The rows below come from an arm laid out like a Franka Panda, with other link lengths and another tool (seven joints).
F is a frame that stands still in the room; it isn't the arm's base.
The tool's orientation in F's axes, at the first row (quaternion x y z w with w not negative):
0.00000, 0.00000, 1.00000, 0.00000
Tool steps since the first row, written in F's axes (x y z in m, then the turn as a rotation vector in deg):
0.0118, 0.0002, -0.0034, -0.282, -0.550, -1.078
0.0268, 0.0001, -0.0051, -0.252, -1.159, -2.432
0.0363, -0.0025, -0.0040, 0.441, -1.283, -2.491
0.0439, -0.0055, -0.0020, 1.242, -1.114, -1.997
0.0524, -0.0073, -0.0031, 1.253, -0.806, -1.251
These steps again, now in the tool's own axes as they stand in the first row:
-0.0118, -0.0002, -0.0034, 0.282, 0.550, -1.078
-0.0268, -0.0001, -0.0051, 0.252, 1.159, -2.432
-0.0363, 0.0025, -0.0040, -0.441, 1.283, -2.491
-0.0439, 0.0055, -0.0020, -1.242, 1.114, -1.997
-0.0524, 0.0073, -0.0031, -1.253, 0.806, -1.251

